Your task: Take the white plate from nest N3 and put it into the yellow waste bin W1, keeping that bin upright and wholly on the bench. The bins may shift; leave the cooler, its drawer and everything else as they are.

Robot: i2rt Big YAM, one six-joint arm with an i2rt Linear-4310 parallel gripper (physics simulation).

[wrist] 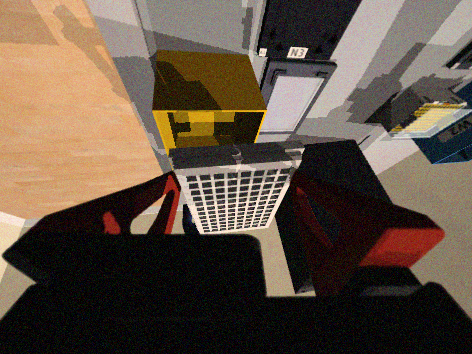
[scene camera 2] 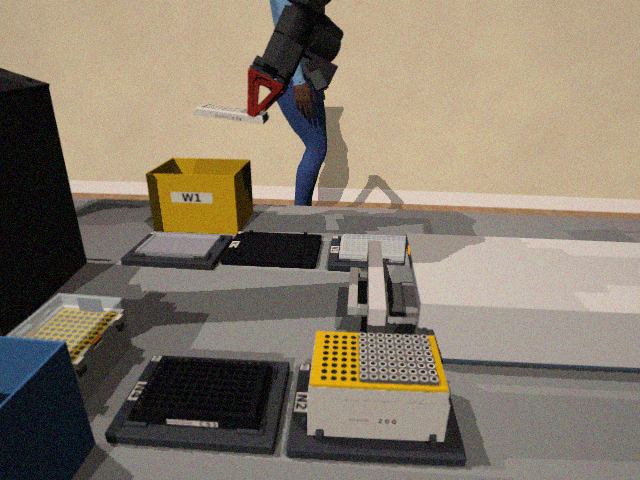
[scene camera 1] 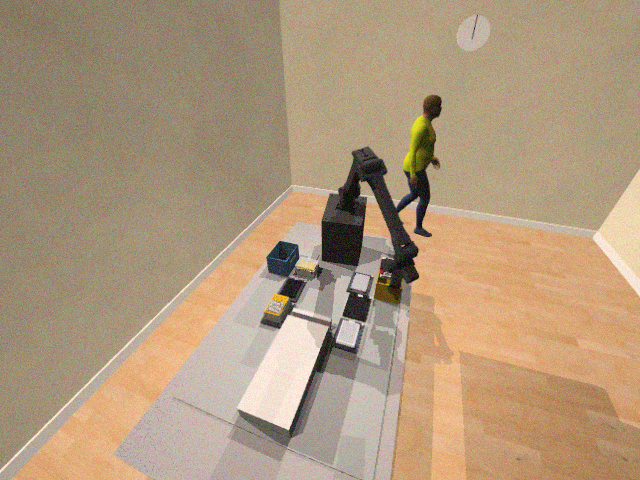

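Where they show: gripper, fingertip midpoint: (wrist: 235, 176) (scene camera 2: 253, 115) (scene camera 1: 389, 274); arm's base at its link origin: (scene camera 1: 347, 205).
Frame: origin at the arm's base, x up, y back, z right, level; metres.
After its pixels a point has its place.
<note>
The white plate (scene camera 2: 227, 112) @[x -0.109, y -0.323, z -0.307 m] (wrist: 235, 200) @[x -0.113, y -0.327, z -0.350 m], with a grid of square wells, is held up in the air. My gripper (scene camera 1: 387, 272) @[x -0.121, y -0.355, z -0.355 m] (scene camera 2: 256, 113) @[x -0.121, y -0.355, z -0.355 m] (wrist: 235, 176) @[x -0.121, y -0.355, z -0.355 m] is shut on it, a red finger at each side. The yellow bin W1 (scene camera 1: 387, 294) @[x -0.288, y -0.325, z -0.361 m] (scene camera 2: 199, 214) @[x -0.304, y -0.257, z -0.286 m] (wrist: 215, 85) @[x -0.268, y -0.326, z -0.351 m] stands upright on the bench. The plate is higher than the bin's rim; in the wrist view it covers part of the bin's opening. In the scene 2 view the plate's right end reaches past the bin's right side. Nest N3 (scene camera 1: 356, 306) @[x -0.332, y -0.433, z -0.229 m] (scene camera 2: 273, 250) @[x -0.331, y -0.430, z -0.212 m] (wrist: 305, 25) @[x -0.331, y -0.385, z -0.231 m] is black and holds no plate.
A nest with a pale plate (scene camera 1: 360, 283) @[x -0.324, y -0.271, z -0.197 m] (scene camera 2: 178, 243) @[x -0.324, y -0.259, z -0.189 m] (wrist: 292, 102) @[x -0.324, y -0.274, z -0.190 m] sits beside W1. Nest N1's white plate (scene camera 1: 349, 333) @[x -0.322, y -0.610, z -0.254 m] (scene camera 2: 356, 246) @[x -0.318, y -0.575, z -0.229 m], the long white cooler (scene camera 1: 289, 366) @[x -0.260, y -0.897, z -0.101 m] (scene camera 2: 516, 273) @[x -0.260, y -0.799, z -0.063 m], yellow tip rack (scene camera 1: 277, 305) @[x -0.266, y -0.646, z 0.115 m] (scene camera 2: 377, 382) @[x -0.270, y -0.641, z 0.161 m] and blue bin (scene camera 1: 282, 258) @[x -0.340, y -0.249, z 0.338 m] (scene camera 2: 36, 408) @[x -0.251, y -0.385, z 0.269 m] (wrist: 450, 135) @[x -0.265, y -0.272, z 0.231 m] stand around. A person (scene camera 1: 421, 149) is behind.
</note>
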